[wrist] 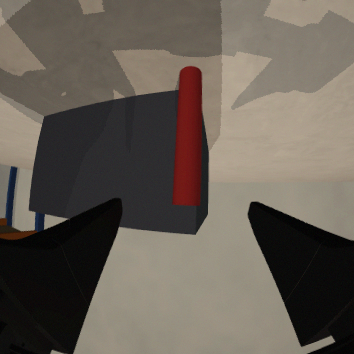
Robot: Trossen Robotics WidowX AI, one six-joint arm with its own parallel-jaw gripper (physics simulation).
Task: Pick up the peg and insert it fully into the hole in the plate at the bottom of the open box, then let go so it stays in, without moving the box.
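Places are measured from the arm's base along level axes (x left, y ahead, z down), in metres.
Pixels of known places: gripper, fingertip midpoint: (186,207).
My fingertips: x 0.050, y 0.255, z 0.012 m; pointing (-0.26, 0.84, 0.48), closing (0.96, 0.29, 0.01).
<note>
Ahead of a thing's pixels: the offset from my fingertips to its middle. Level surfaces: height alone.
The red peg @[dx +0.003, dy -0.015, dz +0.042 m] (189,140) appears upright in the wrist view, in front of the right part of the dark grey box @[dx -0.076, dy +0.079, dz +0.033 m] (110,160). One end of the peg reaches past the box's upper edge in the picture, and its other end is near the level of my fingertips. My gripper (186,207) is open, with a wide gap to each side of the peg and neither finger touching it. The box shows its outer side faces; its inside, the plate and the hole are hidden. I cannot tell whether the peg touches the box.
A mottled beige surface @[dz +0.082 m] (280,135) with dark shadows fills the upper part of the view. A pale wall (225,300) shows behind the fingers. Part of a shelf unit with blue posts (11,195) and orange boards stands at the left edge, partly behind the box and the left finger.
</note>
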